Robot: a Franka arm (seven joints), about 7 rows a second.
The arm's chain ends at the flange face. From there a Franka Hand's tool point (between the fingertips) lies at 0.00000 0.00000 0.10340 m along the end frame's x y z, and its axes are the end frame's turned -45 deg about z.
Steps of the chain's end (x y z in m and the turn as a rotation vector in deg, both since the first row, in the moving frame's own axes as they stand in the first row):
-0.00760, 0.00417, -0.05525, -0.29, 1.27, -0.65
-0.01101, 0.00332, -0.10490, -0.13, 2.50, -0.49
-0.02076, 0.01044, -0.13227, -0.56, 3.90, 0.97
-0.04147, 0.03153, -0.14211, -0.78, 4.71, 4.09
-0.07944, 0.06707, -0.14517, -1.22, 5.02, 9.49
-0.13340, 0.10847, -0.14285, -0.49, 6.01, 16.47
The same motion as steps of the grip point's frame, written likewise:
-0.00706, -0.00044, -0.05528, -1.10, 0.69, -0.65
-0.00710, -0.00210, -0.10500, -1.86, 1.68, -0.49
-0.01785, -0.00157, -0.13251, -3.15, 2.36, 0.97
-0.04686, 0.00014, -0.14247, -3.88, 2.78, 4.09
-0.09944, -0.00043, -0.14559, -4.41, 2.69, 9.49
-0.16528, -0.00846, -0.14342, -4.60, 3.90, 16.47

